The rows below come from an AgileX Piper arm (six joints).
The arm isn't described. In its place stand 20 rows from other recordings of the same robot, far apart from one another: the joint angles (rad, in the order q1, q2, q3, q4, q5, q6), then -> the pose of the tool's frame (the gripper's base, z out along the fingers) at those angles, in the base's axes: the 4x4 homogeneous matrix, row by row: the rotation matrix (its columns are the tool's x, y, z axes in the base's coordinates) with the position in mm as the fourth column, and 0 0 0 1 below.
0.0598, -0.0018, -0.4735, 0.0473, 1.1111, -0.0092 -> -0.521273, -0.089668, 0.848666, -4.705; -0.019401, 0.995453, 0.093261, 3.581; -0.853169, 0.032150, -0.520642, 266.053; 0, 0, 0, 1
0.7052, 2.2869, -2.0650, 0.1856, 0.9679, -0.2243 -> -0.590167, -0.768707, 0.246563, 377.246; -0.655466, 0.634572, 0.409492, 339.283; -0.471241, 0.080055, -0.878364, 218.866; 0, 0, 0, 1
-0.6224, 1.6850, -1.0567, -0.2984, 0.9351, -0.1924 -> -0.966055, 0.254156, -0.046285, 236.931; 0.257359, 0.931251, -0.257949, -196.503; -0.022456, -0.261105, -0.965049, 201.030; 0, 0, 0, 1
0.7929, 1.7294, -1.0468, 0.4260, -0.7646, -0.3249 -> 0.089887, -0.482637, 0.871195, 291.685; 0.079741, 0.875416, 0.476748, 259.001; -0.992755, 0.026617, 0.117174, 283.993; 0, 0, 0, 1
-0.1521, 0.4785, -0.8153, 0.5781, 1.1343, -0.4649 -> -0.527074, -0.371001, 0.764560, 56.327; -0.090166, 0.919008, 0.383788, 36.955; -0.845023, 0.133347, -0.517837, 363.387; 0, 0, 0, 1
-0.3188, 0.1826, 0.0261, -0.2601, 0.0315, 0.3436 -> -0.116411, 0.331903, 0.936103, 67.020; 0.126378, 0.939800, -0.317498, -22.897; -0.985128, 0.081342, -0.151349, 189.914; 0, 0, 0, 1
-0.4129, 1.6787, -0.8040, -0.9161, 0.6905, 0.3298 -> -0.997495, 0.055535, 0.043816, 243.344; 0.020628, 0.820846, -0.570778, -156.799; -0.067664, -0.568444, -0.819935, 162.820; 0, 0, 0, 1
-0.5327, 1.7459, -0.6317, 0.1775, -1.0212, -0.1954 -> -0.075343, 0.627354, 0.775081, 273.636; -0.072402, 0.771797, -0.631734, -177.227; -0.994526, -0.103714, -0.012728, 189.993; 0, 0, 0, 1
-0.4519, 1.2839, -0.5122, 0.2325, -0.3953, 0.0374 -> -0.128681, 0.561191, 0.817622, 223.102; 0.339111, 0.799676, -0.495502, -117.269; -0.931904, 0.213502, -0.293209, 236.592; 0, 0, 0, 1
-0.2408, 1.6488, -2.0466, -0.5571, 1.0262, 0.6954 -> -0.178453, 0.724331, 0.665957, 324.839; 0.387230, 0.673904, -0.629211, -122.146; -0.904548, 0.145594, -0.400744, 501.418; 0, 0, 0, 1
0.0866, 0.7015, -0.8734, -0.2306, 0.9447, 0.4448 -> -0.573631, 0.244777, 0.781685, 116.910; 0.249306, 0.961204, -0.118041, -6.768; -0.780252, 0.127166, -0.612401, 364.518; 0, 0, 0, 1
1.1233, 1.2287, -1.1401, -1.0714, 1.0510, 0.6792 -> -0.257997, -0.347273, 0.901576, 165.307; -0.626374, 0.770604, 0.117580, 184.176; -0.735590, -0.534389, -0.416336, 385.739; 0, 0, 0, 1
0.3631, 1.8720, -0.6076, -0.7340, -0.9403, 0.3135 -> -0.210265, -0.816984, 0.536960, 270.530; -0.236797, 0.575444, 0.782810, 155.457; -0.948534, 0.037447, -0.314455, 129.472; 0, 0, 0, 1
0.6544, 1.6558, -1.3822, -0.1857, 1.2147, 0.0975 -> -0.799309, -0.550170, 0.241700, 270.281; -0.573365, 0.818648, -0.032685, 187.503; -0.179885, -0.164708, -0.969800, 287.986; 0, 0, 0, 1
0.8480, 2.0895, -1.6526, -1.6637, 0.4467, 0.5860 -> 0.266904, -0.364502, 0.892133, 356.788; -0.906001, 0.220660, 0.361209, 345.337; -0.328519, -0.904681, -0.271344, 259.162; 0, 0, 0, 1
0.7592, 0.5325, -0.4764, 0.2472, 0.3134, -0.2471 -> -0.187324, -0.741270, 0.644537, 77.694; -0.193551, 0.671142, 0.715616, 83.190; -0.963041, 0.009301, -0.269195, 304.917; 0, 0, 0, 1
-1.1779, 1.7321, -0.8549, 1.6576, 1.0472, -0.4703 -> 0.126185, 0.278246, 0.952185, 192.158; 0.957912, -0.283662, -0.044053, -258.588; 0.257841, 0.917668, -0.302329, 205.375; 0, 0, 0, 1
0.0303, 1.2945, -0.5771, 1.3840, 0.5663, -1.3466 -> -0.681247, -0.409483, 0.606817, 230.793; -0.017358, 0.837726, 0.545815, 54.991; -0.731848, 0.361301, -0.577806, 222.638; 0, 0, 0, 1
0.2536, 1.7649, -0.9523, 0.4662, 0.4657, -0.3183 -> -0.911653, -0.232424, 0.338922, 315.988; -0.131018, 0.946048, 0.296356, 100.873; -0.389516, 0.225769, -0.892919, 161.488; 0, 0, 0, 1
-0.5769, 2.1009, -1.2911, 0.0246, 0.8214, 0.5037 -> -0.455930, 0.889425, 0.032405, 320.384; 0.889899, 0.456158, 0.000398, -206.534; -0.014428, 0.029018, -0.999475, 106.826; 0, 0, 0, 1
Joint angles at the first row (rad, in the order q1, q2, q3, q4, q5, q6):
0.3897, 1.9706, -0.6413, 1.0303, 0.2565, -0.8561
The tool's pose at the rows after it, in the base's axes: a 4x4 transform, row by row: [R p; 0 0 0 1], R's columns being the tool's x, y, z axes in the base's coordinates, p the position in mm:
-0.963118, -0.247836, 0.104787, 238.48; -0.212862, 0.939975, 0.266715, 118.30; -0.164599, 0.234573, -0.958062, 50.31; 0, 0, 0, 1
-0.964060, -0.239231, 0.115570, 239.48; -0.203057, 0.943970, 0.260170, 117.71; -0.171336, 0.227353, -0.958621, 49.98; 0, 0, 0, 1
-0.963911, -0.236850, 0.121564, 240.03; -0.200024, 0.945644, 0.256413, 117.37; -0.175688, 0.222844, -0.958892, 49.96; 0, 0, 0, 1
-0.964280, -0.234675, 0.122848, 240.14; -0.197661, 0.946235, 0.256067, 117.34; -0.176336, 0.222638, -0.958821, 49.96; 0, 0, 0, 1
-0.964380, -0.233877, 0.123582, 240.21; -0.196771, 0.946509, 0.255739, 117.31; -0.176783, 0.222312, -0.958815, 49.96; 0, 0, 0, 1
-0.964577, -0.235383, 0.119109, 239.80; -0.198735, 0.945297, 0.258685, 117.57; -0.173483, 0.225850, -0.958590, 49.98; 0, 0, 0, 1
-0.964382, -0.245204, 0.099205, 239.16; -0.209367, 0.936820, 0.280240, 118.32; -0.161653, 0.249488, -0.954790, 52.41; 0, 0, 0, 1
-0.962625, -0.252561, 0.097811, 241.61; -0.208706, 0.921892, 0.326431, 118.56; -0.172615, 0.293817, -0.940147, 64.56; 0, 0, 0, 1
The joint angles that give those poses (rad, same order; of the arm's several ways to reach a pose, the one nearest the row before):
0.3897, 1.9725, -0.6423, 1.0427, 0.2419, -0.8561
0.3897, 1.9737, -0.6423, 1.0506, 0.2287, -0.8561
0.3897, 1.9737, -0.6423, 1.0525, 0.2217, -0.8561
0.3897, 1.9737, -0.6423, 1.0549, 0.2204, -0.8563
0.3897, 1.9737, -0.6423, 1.0556, 0.2197, -0.8563
0.3897, 1.9737, -0.6423, 1.0546, 0.2250, -0.8563
0.3834, 1.9666, -0.6455, 1.0431, 0.2608, -0.8563
0.3647, 1.9266, -0.6535, 1.0349, 0.3195, -0.8571

